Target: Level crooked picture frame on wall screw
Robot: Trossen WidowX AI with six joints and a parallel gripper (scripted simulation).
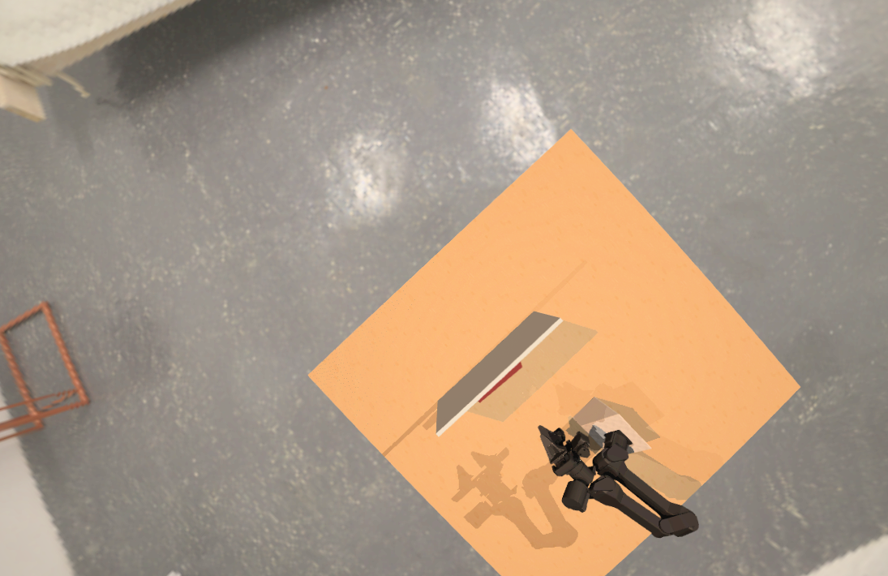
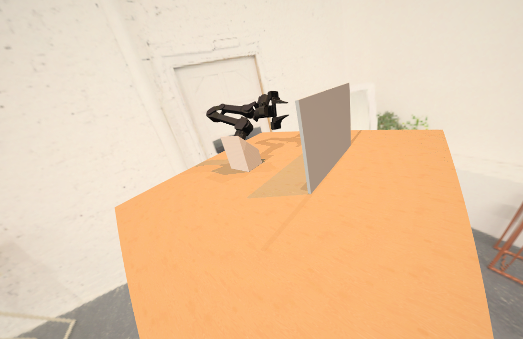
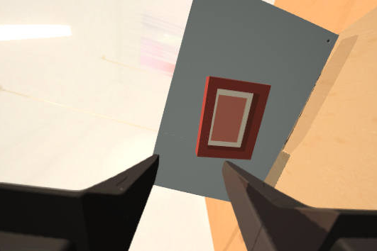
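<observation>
Right now the dark red picture frame is 190 mm ahead of my gripper tip, 20 mm to the right of it and 90 mm below it. The rest, counted from my gripper tip: grey wall panel 200 mm ahead, 30 mm to the right, 100 mm below.
</observation>
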